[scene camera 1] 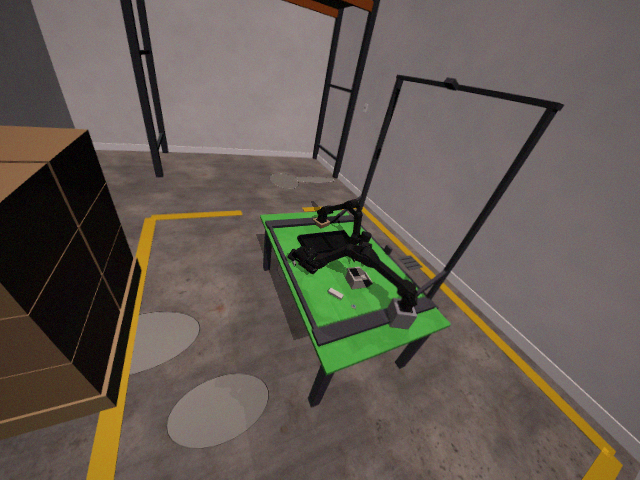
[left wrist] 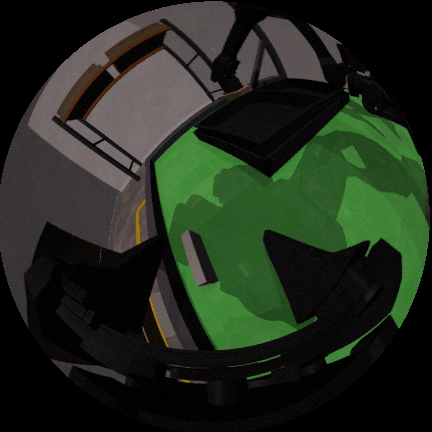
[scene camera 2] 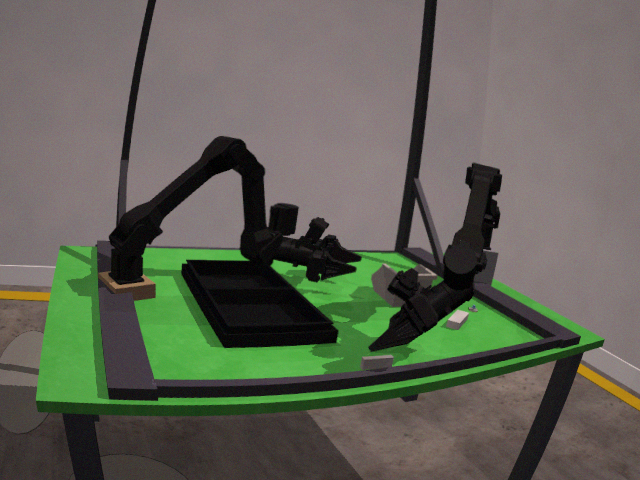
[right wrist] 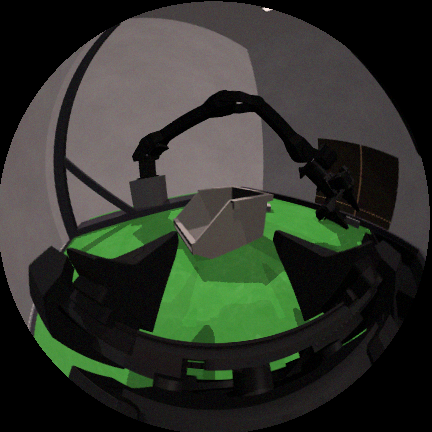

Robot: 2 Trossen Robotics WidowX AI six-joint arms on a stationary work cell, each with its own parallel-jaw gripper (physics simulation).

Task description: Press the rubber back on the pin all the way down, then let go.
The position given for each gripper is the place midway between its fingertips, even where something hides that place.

The right gripper [scene camera 2: 358,264] is open, with nothing in its grasp. Further things: the left gripper [scene camera 2: 372,347], a black tray [scene camera 2: 247,305], a grey open box [scene camera 2: 381,279] and a dark rail [scene camera 1: 330,333].
The left gripper also shows in the left wrist view [left wrist: 213,237] and in the right wrist view [right wrist: 353,219]. The right gripper also shows in the right wrist view [right wrist: 227,236]. The black tray also shows in scene camera 1 [scene camera 1: 324,242] and in the left wrist view [left wrist: 264,127].
